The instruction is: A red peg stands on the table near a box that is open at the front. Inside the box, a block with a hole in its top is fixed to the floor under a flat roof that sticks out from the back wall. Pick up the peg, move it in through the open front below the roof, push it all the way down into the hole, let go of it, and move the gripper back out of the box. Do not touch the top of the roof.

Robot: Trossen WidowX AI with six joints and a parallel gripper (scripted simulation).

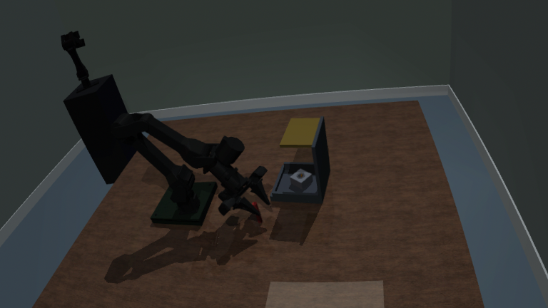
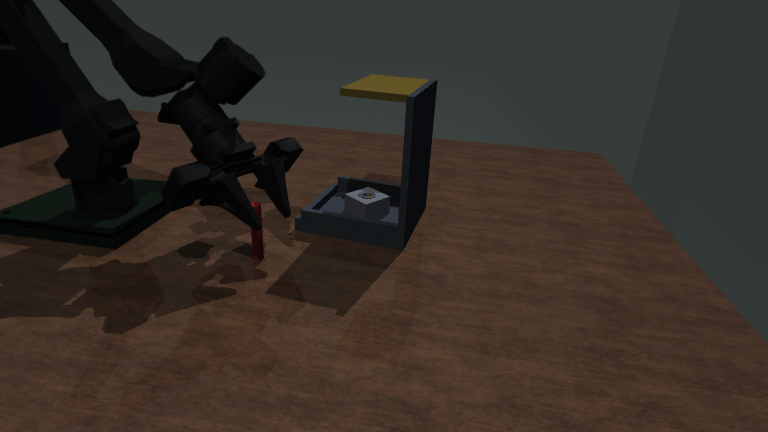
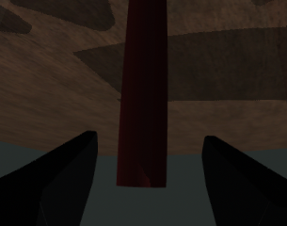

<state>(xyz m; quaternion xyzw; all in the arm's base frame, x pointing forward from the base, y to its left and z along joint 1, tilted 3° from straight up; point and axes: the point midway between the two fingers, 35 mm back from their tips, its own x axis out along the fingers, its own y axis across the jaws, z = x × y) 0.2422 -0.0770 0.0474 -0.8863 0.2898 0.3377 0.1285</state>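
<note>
Now: the red peg 3 cm behind my gripper tip, 2 cm to the left of it and 2 cm below it. The rest, counted from my gripper tip: yellow roof: 15 cm above, 14 cm to the left, 14 cm ahead; back wall: 19 cm ahead, 13 cm to the left, 5 cm above.
</note>
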